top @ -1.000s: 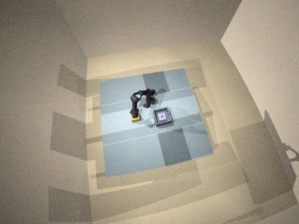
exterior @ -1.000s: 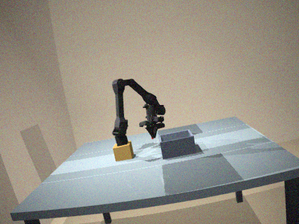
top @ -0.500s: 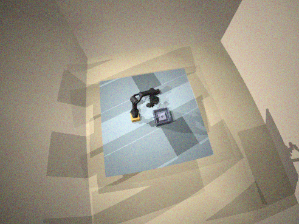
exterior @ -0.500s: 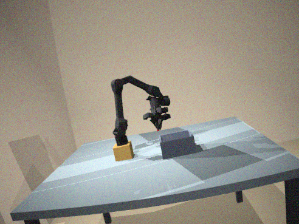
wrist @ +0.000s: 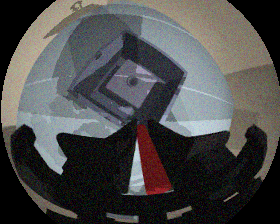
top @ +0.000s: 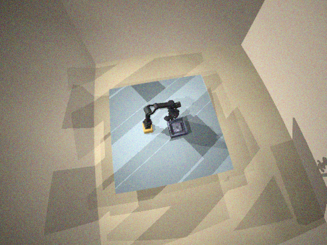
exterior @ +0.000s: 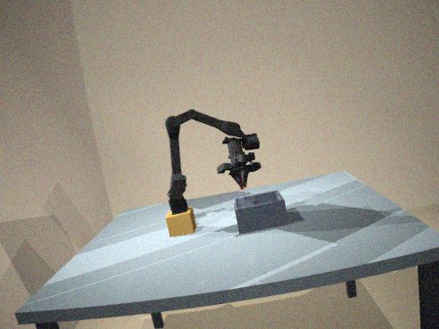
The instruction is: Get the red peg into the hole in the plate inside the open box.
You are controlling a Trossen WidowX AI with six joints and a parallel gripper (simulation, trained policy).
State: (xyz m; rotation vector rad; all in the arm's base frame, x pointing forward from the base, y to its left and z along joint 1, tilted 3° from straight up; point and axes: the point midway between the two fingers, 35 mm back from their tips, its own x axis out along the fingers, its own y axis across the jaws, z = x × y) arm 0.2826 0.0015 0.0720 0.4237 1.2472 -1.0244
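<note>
My gripper tip is now 3 cm below the red peg, 2 cm to the right of it and 1 cm past it. Round my gripper tip: dark grey box: 12 cm below, 7 cm to the right, 4 cm ahead; then pale plate: 10 cm below, 7 cm to the right, 4 cm ahead.
</note>
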